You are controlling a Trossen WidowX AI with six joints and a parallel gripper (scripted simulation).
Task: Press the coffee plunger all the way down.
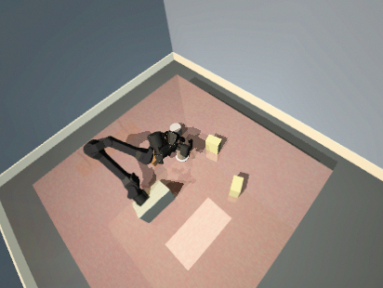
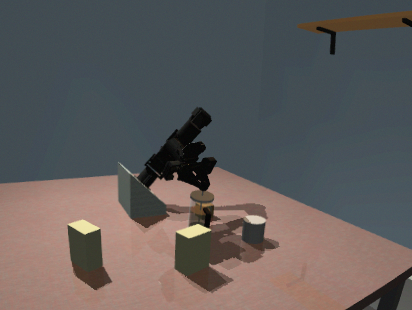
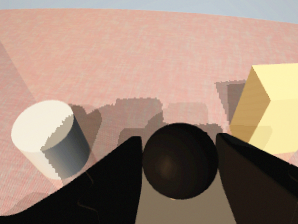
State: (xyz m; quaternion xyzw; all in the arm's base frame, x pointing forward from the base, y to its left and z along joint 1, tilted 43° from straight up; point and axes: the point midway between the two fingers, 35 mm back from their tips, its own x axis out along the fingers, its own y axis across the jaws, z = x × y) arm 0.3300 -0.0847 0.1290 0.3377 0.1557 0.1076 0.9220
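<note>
Right now my gripper tip is 90 mm above the coffee press.
</note>
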